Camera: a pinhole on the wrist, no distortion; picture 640 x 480 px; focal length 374.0 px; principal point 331.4 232.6 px. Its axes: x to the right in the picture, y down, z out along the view. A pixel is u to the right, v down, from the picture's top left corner.
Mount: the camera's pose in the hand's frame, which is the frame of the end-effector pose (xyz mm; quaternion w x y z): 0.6 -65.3 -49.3 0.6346 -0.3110 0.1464 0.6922
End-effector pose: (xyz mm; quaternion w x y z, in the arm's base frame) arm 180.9 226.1 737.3 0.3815 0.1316 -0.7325 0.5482
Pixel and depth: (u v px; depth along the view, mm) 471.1 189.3 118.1
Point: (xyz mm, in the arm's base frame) 158.6 223.3 695.4
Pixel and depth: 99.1 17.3 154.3
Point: 109.3 93.7 780.9
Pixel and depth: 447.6 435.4 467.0
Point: 176.1 97.6 262.9
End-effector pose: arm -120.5 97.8 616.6 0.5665 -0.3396 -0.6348 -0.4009
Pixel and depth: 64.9 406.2 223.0
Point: -254.4 246.6 447.4
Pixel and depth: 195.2 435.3 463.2
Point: -200.3 446.1 255.4
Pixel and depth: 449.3 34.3 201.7
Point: -58.4 227.9 682.9
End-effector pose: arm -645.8 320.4 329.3 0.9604 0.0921 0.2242 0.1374
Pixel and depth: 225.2 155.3 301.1
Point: -557.5 341.8 564.4
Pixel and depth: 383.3 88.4 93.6
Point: -626.7 327.8 344.3
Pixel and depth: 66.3 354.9 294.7
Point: -642.1 172.5 632.2
